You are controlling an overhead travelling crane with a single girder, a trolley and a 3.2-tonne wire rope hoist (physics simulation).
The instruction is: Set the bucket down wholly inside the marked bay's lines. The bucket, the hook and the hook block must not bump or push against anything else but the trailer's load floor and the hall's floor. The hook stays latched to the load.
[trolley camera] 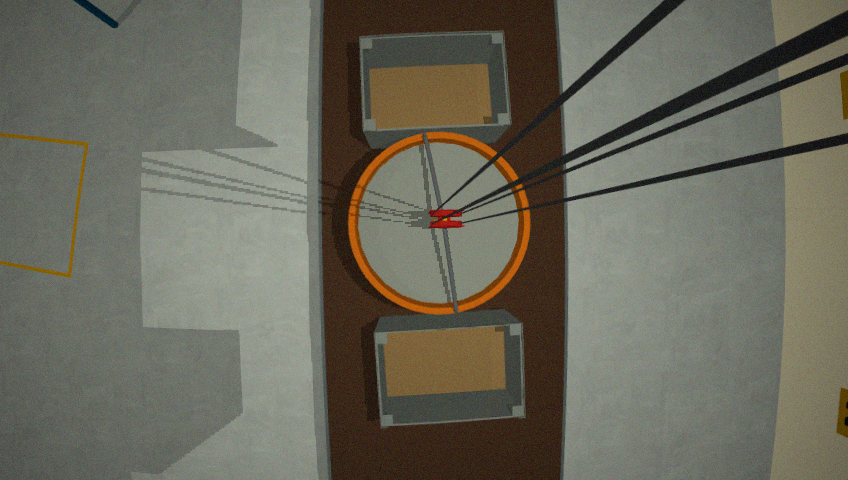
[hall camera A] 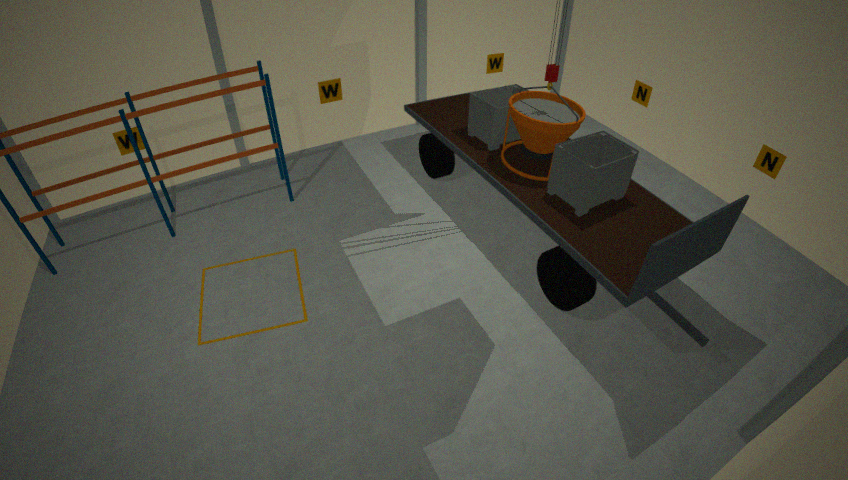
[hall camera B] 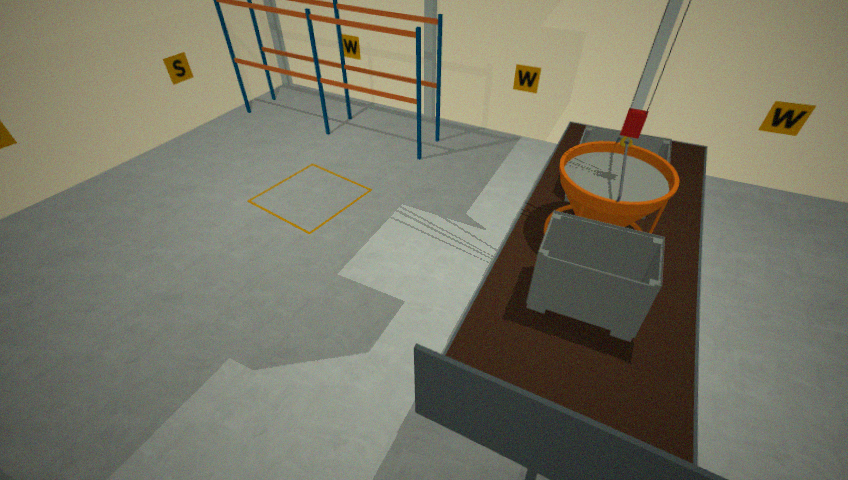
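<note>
The orange bucket (hall camera A: pixel 544 127) (hall camera B: pixel 595 208) (trolley camera: pixel 353 223) is upright over the trailer's brown load floor (hall camera A: pixel 618 249) (hall camera B: pixel 672 368) (trolley camera: pixel 440 455). Its base ring appears slightly above the floor, with its shadow beneath; the exact gap is hard to tell. The yellow hook (hall camera A: pixel 550 86) (hall camera B: pixel 626 141) (trolley camera: pixel 445 219) holds the bucket's grey bail (hall camera B: pixel 622 172) (trolley camera: pixel 449 267), under the red hook block (hall camera A: pixel 552 73) (hall camera B: pixel 634 123) (trolley camera: pixel 446 212). The bail sits slightly turned in the trolley view. The yellow-lined bay (hall camera A: pixel 249 259) (hall camera B: pixel 280 182) (trolley camera: pixel 79 208) is on the hall floor beside the trailer.
A grey crate (hall camera A: pixel 589 178) (hall camera B: pixel 595 285) (trolley camera: pixel 446 321) stands close to the bucket on the headboard (hall camera A: pixel 693 249) (hall camera B: pixel 505 404) side. Another grey crate (hall camera A: pixel 484 121) (hall camera B: pixel 657 145) (trolley camera: pixel 437 50) stands close on the opposite side. A blue-and-orange rack (hall camera A: pixel 149 178) (hall camera B: pixel 418 95) (trolley camera: pixel 98 13) stands by the W wall.
</note>
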